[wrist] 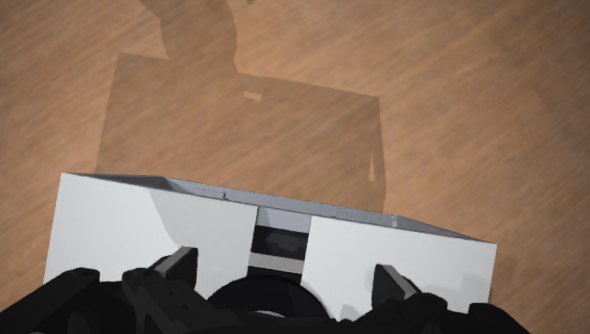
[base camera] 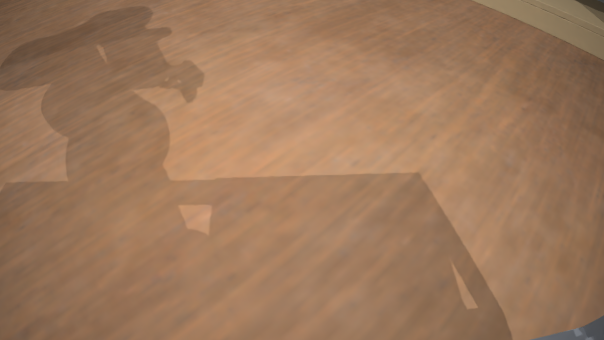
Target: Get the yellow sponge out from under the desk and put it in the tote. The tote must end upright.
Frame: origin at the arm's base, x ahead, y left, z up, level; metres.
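Seen in the pictures: gripper, fingertip midpoint: (wrist: 285, 276).
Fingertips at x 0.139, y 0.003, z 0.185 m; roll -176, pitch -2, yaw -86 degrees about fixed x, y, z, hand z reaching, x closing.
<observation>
A point is followed by its place in that frame.
My gripper (wrist: 285, 276) {x 0.139, y 0.003, z 0.185 m} is open in the wrist view, with its two fingers wide apart and nothing between them. It hangs above the white top of the robot's own base. The yellow sponge, the desk and the tote do not show in the base camera view or in the wrist view.
Wooden floor (base camera: 325, 115) {x 0.532, y -0.070, z -0.397 m} (wrist: 450, 125) {x 0.378, y -0.370, z -0.397 m} lies ahead of the base, with the shadow of the base and arm on it. A pale beige strip (base camera: 550, 27) {x 0.941, y -0.787, z -0.377 m}, like a skirting board, crosses the top right corner of the base camera view. The base's white top (wrist: 110, 225) shows below the gripper.
</observation>
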